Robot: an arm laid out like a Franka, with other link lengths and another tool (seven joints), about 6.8 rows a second.
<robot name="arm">
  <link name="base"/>
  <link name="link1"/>
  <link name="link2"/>
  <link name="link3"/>
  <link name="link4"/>
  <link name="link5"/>
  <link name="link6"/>
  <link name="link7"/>
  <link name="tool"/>
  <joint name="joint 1" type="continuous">
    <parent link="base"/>
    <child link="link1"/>
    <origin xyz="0 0 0.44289" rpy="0 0 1.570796"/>
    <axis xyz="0 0 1"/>
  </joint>
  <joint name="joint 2" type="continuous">
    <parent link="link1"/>
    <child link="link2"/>
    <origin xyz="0 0 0" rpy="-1.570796 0 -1.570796"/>
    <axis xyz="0 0 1"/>
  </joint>
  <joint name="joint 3" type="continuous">
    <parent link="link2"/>
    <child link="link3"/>
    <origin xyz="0 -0.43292 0" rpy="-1.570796 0 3.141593"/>
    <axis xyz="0 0 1"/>
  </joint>
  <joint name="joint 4" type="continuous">
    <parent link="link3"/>
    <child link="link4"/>
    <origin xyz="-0.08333 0 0" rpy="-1.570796 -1.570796 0"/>
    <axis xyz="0 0 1"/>
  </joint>
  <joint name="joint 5" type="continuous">
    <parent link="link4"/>
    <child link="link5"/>
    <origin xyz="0.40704 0.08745 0" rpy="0 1.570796 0"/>
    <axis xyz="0 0 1"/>
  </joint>
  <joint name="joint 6" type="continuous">
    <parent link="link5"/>
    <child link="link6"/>
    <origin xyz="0 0 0" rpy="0 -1.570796 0"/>
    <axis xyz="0 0 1"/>
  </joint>
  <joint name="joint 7" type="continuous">
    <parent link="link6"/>
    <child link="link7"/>
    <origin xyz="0 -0.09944 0" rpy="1.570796 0 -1.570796"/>
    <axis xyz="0 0 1"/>
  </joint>
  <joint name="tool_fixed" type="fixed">
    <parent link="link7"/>
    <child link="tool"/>
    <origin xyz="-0.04 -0.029 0.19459" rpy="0 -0.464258 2.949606"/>
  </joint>
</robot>
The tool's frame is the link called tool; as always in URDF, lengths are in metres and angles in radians. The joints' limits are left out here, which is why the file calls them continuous.
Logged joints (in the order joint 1, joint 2, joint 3, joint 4, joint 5, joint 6, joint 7), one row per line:
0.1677, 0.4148, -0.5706, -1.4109, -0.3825, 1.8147, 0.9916
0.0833, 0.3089, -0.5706, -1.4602, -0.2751, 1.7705, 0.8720
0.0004, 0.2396, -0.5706, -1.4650, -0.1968, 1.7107, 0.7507
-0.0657, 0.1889, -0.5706, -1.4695, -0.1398, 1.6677, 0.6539
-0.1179, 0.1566, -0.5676, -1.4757, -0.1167, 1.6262, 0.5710
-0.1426, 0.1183, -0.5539, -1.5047, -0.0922, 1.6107, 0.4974
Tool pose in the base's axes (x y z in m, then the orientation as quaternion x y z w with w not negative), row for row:
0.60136, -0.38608, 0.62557, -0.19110, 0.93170, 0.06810, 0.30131
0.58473, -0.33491, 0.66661, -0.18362, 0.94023, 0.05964, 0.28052
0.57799, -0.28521, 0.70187, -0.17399, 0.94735, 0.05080, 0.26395
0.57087, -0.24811, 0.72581, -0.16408, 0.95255, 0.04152, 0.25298
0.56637, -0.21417, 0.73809, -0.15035, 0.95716, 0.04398, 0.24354
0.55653, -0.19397, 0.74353, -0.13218, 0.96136, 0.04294, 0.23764
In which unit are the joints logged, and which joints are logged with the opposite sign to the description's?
The joints are logged in radians. Opposite sign: joint 1, joint 5, joint 7.
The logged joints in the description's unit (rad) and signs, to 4 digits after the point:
-0.1677, 0.4148, -0.5706, -1.4109, 0.3825, 1.8147, -0.9916
-0.0833, 0.3089, -0.5706, -1.4602, 0.2751, 1.7705, -0.8720
-0.0004, 0.2396, -0.5706, -1.4650, 0.1968, 1.7107, -0.7507
0.0657, 0.1889, -0.5706, -1.4695, 0.1398, 1.6677, -0.6539
0.1179, 0.1566, -0.5676, -1.4757, 0.1167, 1.6262, -0.5710
0.1426, 0.1183, -0.5539, -1.5047, 0.0922, 1.6107, -0.4974

